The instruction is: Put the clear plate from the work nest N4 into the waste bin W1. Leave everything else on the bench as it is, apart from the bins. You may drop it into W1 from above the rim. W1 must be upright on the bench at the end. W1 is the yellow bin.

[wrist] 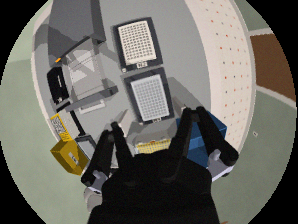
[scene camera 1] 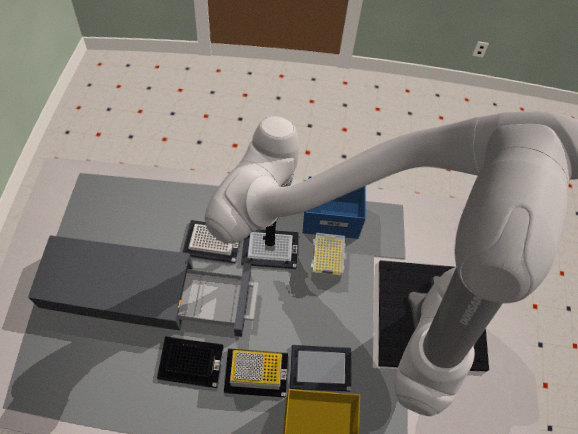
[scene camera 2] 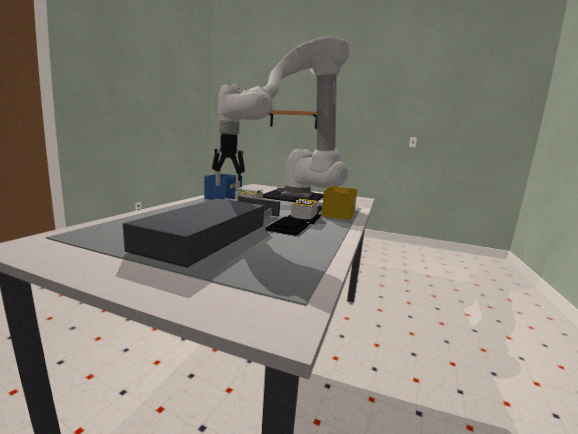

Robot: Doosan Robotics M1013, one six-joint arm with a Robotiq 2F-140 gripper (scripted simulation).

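Long grey box (scene camera 1: 137, 285), 136 cm from the lens. Blue bin (scene camera 1: 335, 217), 142 cm from the lens. White plate (scene camera 1: 202, 240), 146 cm from the lens.
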